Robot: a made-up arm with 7 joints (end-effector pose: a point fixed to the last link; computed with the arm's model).
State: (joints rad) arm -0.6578 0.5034 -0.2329 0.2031 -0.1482 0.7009 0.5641
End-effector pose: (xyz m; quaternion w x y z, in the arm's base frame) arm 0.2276 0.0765 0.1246 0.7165 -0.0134 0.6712 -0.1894
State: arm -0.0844 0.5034 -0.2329 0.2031 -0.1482 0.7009 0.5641
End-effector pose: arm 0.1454 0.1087 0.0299 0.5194 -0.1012 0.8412 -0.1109
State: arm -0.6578 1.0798 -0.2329 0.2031 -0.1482 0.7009 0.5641
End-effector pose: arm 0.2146 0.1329 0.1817 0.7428 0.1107 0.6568 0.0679
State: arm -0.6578 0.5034 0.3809 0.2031 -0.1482 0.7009 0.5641
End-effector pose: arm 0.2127 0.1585 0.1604 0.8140 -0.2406 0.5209 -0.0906
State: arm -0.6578 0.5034 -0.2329 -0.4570 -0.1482 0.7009 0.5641
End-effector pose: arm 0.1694 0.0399 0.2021 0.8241 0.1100 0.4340 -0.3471
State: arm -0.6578 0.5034 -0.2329 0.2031 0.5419 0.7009 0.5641
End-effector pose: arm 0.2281 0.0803 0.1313 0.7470 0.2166 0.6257 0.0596
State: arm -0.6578 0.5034 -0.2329 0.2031 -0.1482 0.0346 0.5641
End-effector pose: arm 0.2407 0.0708 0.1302 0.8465 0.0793 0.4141 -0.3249
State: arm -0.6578 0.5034 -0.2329 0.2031 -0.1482 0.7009 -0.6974
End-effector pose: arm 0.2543 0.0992 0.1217 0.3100 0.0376 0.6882 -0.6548
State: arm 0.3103 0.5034 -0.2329 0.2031 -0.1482 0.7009 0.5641
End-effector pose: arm 0.0627 0.1235 -0.0020 0.3580 -0.1572 0.9190 -0.0512
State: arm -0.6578 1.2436 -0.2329 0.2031 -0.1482 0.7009 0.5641
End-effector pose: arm 0.2080 0.1421 0.2022 0.7390 0.1448 0.6427 0.1409
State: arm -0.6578 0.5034 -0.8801 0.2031 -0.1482 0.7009 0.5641
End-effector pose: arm 0.1897 0.0085 0.0695 0.5415 0.2270 0.7616 -0.2742
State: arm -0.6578 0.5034 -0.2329 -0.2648 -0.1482 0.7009 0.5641
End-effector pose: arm 0.1919 0.0474 0.1826 0.8016 0.0747 0.5091 -0.3044
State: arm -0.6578 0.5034 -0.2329 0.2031 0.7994 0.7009 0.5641
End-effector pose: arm 0.2279 0.0805 0.1341 0.7357 0.2973 0.5893 0.1522
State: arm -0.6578 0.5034 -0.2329 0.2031 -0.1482 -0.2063 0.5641
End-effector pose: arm 0.2438 0.0683 0.1341 0.8711 0.1112 0.3083 -0.3658
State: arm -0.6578 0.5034 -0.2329 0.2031 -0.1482 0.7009 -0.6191
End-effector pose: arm 0.2522 0.0988 0.1227 0.3407 0.0346 0.6954 -0.6318
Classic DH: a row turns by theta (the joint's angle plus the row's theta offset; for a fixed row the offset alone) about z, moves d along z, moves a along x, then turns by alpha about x. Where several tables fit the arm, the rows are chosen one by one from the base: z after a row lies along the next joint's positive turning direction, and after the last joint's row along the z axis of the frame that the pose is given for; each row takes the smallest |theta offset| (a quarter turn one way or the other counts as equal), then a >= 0, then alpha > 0; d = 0 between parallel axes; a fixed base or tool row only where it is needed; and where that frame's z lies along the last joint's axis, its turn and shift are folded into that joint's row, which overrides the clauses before.
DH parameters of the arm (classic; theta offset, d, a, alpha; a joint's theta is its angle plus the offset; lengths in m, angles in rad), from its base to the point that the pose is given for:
base (fixed): -0.071 0.1964 0.0127 -1.3004
joint 1: -1.3111 0.0306 -0.03 -1.5708
joint 2: 1.2915 0.0078 -0.0305 1.5708
joint 3: -1.5708 -0.1189 0.0084 1.5708
joint 4: 1.5708 0.0105 0.0196 -1.5708
joint 5: 0 0.1601 0.0126 1.5708
joint 6: 1.5708 -0.0013 0.0441 1.5708
joint 7: 1.0611 0.0059 0.0062 0.8793
tool (fixed): -2.2951 -0.0378 0 0

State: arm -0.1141 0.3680 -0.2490 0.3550 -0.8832 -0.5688 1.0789
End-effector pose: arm 0.1699 0.0807 0.0081 0.8250 -0.4674 0.3079 -0.0781
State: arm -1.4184 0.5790 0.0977 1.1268 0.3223 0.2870 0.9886
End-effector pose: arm 0.3058 0.1335 0.2001 0.8926 -0.0407 0.4158 0.1694
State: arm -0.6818 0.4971 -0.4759 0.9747 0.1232 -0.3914 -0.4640
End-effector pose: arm 0.2660 0.1243 0.0222 0.3324 0.2883 0.6946 -0.5691
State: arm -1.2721 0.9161 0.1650 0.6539 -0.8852 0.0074 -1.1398
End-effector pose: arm 0.2699 0.2071 0.2967 0.5445 0.3496 0.1463 -0.7483
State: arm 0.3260 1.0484 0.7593 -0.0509 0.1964 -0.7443 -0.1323
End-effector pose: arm 0.1488 0.1957 0.2208 0.5810 0.5913 0.5328 -0.1700
